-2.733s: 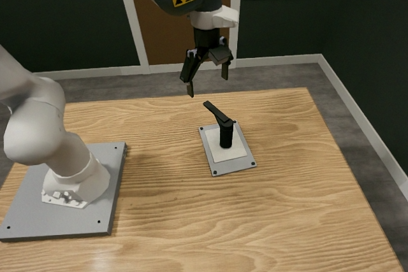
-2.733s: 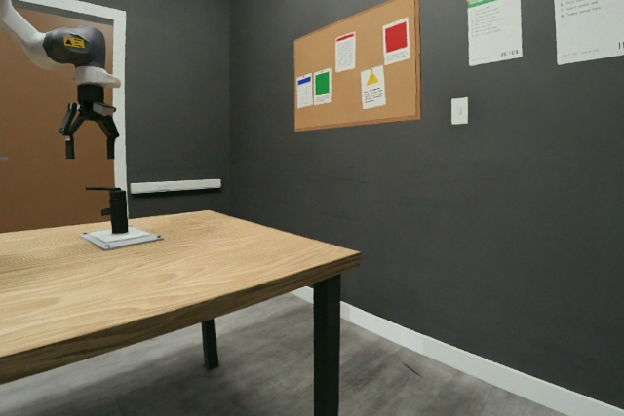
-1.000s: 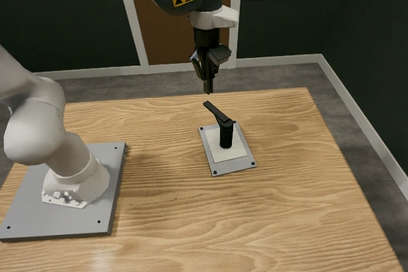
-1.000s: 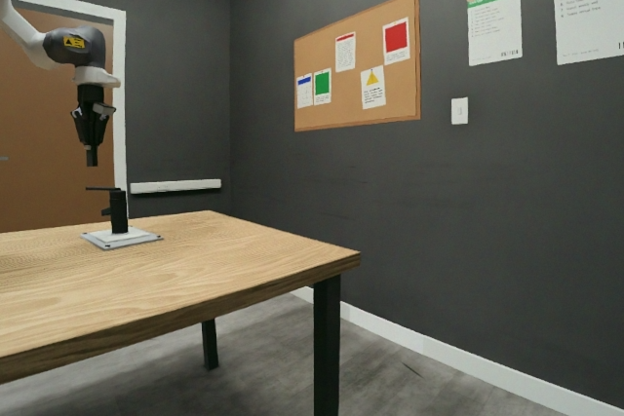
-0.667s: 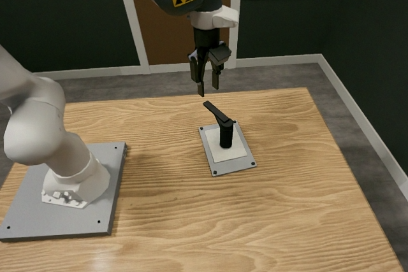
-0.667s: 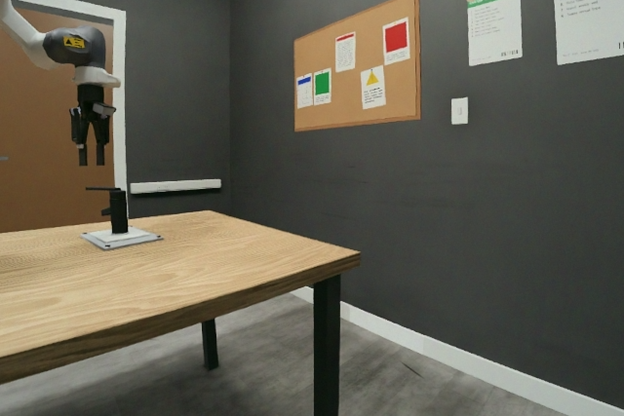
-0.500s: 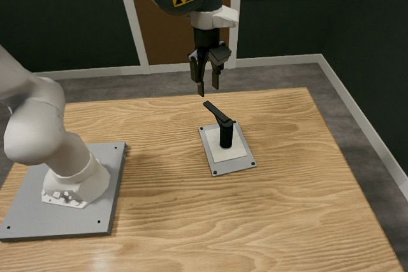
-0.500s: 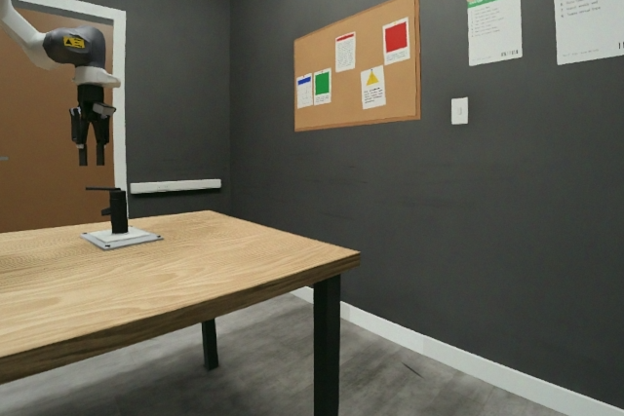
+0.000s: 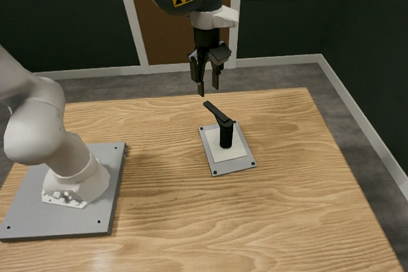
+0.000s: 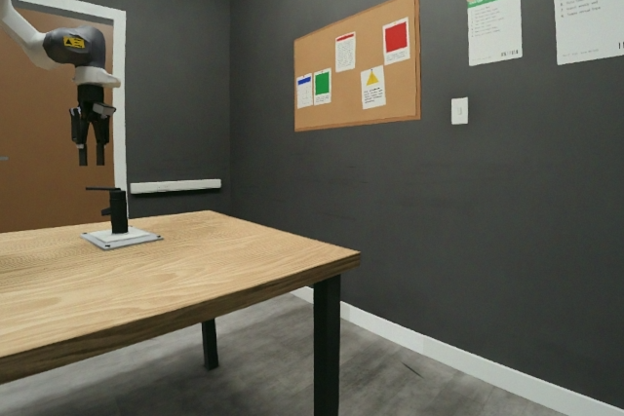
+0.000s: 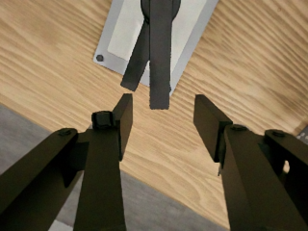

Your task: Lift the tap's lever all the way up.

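Now: hand 10 cm above the lever, 3 cm to the left of it and 2 cm short of it. The rest, counted from my hand: tap: 14 cm below, 6 cm to the right, 4 cm ahead.
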